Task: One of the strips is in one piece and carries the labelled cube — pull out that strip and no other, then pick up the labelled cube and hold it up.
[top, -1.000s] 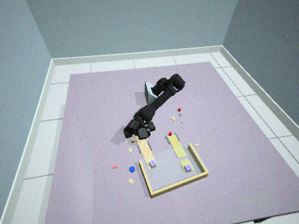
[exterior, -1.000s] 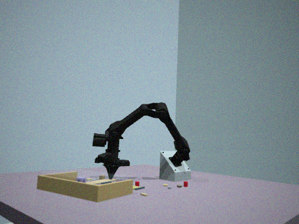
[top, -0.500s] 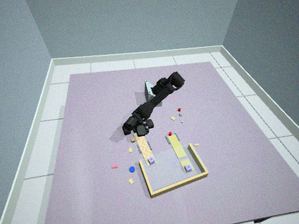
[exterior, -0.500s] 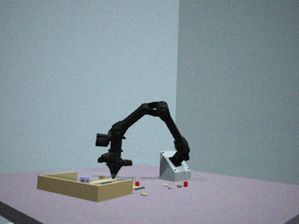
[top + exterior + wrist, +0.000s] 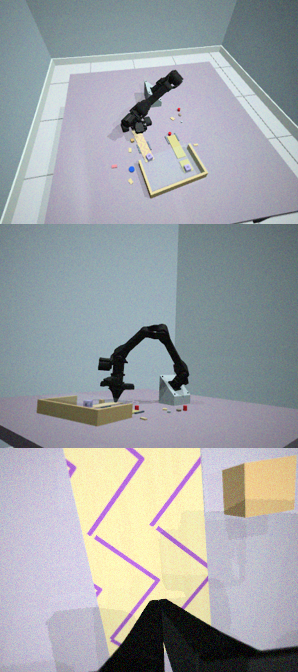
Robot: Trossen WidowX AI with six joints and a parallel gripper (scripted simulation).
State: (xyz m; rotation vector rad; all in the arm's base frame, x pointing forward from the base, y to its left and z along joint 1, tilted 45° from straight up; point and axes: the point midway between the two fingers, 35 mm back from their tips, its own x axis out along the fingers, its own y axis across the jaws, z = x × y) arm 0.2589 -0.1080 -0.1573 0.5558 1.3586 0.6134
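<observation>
The zigzag strip lies 90 mm ahead of my gripper tip and 10 mm to the left of it. The rest, counted from my gripper tip: pink block 200 mm ahead, 170 mm to the right; blue disc 240 mm ahead, 80 mm to the right.
</observation>
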